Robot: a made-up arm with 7 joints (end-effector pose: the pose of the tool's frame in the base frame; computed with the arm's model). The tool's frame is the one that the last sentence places. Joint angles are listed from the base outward.
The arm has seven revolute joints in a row. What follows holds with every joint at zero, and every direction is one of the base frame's. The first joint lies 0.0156 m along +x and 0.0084 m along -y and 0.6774 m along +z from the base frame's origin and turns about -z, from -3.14 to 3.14 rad. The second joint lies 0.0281 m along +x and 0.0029 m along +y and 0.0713 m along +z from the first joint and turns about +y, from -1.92 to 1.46 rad. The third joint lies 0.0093 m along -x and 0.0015 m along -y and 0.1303 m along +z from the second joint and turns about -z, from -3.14 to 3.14 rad. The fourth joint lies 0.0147 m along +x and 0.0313 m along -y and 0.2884 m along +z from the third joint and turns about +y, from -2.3 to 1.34 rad. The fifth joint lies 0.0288 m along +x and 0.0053 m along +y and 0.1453 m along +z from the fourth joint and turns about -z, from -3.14 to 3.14 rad. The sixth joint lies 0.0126 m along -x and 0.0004 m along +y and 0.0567 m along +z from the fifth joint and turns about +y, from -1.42 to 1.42 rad. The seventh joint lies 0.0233 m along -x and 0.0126 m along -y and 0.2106 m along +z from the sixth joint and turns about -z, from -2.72 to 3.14 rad. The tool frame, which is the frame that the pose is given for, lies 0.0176 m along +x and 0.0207 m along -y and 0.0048 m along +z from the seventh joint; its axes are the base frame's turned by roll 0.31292, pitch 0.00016 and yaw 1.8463 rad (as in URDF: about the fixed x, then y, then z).
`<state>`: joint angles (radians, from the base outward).
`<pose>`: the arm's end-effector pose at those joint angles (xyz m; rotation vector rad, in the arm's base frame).
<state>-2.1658 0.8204 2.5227 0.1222 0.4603 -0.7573 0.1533</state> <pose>-0.3738 0.5079 1.2373 -1.1914 -0.1535 0.7567</pose>
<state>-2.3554 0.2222 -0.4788 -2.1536 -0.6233 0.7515 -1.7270</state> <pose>0.2701 -0.1021 1.1460 1.2348 0.9240 0.0428</pose>
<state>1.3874 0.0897 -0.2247 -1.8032 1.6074 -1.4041 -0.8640</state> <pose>0.1196 0.2245 1.1588 -1.3738 0.1398 -1.2146</pose>
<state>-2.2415 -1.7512 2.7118 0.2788 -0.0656 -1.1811 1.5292</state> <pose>0.3500 -0.6089 0.6795 1.1959 0.3415 -0.5028</pose>
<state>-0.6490 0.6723 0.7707 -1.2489 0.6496 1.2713 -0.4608</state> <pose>0.2019 0.1486 1.4244 0.7194 0.3590 1.8067</pose>
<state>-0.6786 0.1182 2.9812 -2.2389 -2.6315 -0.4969 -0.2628</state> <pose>0.2651 0.3470 0.9938 0.8378 2.5977 1.3728</pose>
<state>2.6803 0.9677 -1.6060 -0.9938 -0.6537 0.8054 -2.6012</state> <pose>-0.6128 -0.0609 1.2080 0.8436 -0.6676 -2.5285</pose>
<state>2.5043 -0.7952 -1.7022 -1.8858 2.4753 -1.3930 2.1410</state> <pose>0.2265 0.4502 1.0576 0.1144 2.0443 1.4675</pose>
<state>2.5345 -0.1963 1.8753 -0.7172 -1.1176 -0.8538 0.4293</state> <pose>0.3685 -0.0932 1.3648 -0.3888 1.1651 -1.5626</pose>
